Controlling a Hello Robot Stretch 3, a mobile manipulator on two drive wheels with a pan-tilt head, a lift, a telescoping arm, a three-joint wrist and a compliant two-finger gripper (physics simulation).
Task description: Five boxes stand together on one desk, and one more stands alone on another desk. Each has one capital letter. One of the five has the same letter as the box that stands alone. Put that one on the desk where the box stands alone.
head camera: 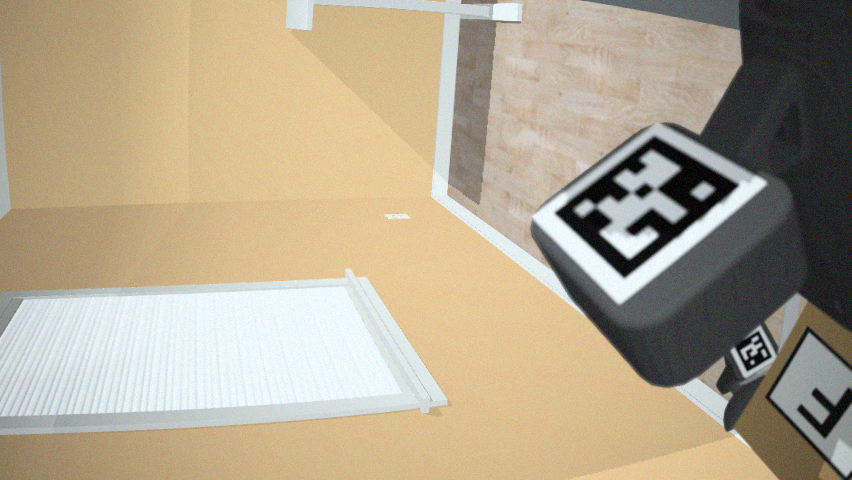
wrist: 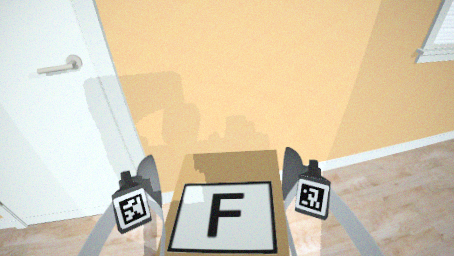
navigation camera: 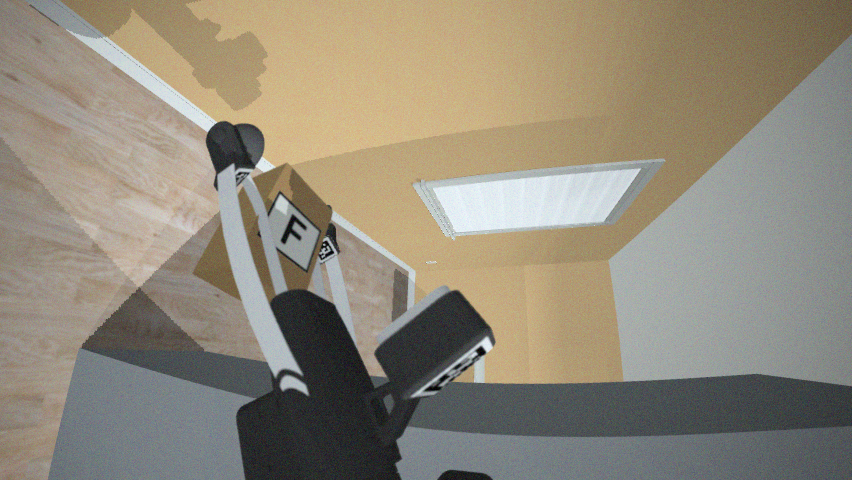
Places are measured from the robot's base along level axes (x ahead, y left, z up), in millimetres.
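Pixels of known places: gripper, between the fingertips: (navigation camera: 279, 175).
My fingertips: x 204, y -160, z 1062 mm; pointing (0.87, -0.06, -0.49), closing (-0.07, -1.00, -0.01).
Ahead of a thing's pixels: the offset from my fingertips to its top centre. "spot": to the spot under its first point.
A brown box @(dx -62, dy +2, dz +43 mm) (head camera: 804, 387) (navigation camera: 295, 235) (wrist: 200, 220) has a white label with a black capital F on its face. My gripper (navigation camera: 282, 189) (wrist: 220, 169) is shut on this box, with one fingertip on each side of it, and holds it up in the air above the wood floor. In the head camera view the box is at the lower right edge, partly cut off, and the wrist hides much of the gripper. Neither of the two desks, the box that stands alone nor the other boxes show in these views.
A white door (wrist: 40, 125) with a handle (wrist: 60, 66) is at the left of the wrist view. An orange wall (head camera: 506, 369) (navigation camera: 357, 71) (wrist: 240, 65) has a window @(spot: dx +819, dy -1510, dz +319 mm) (head camera: 196, 351) (navigation camera: 536, 199). A large grey surface (navigation camera: 596, 459) spans the bottom of the navigation view.
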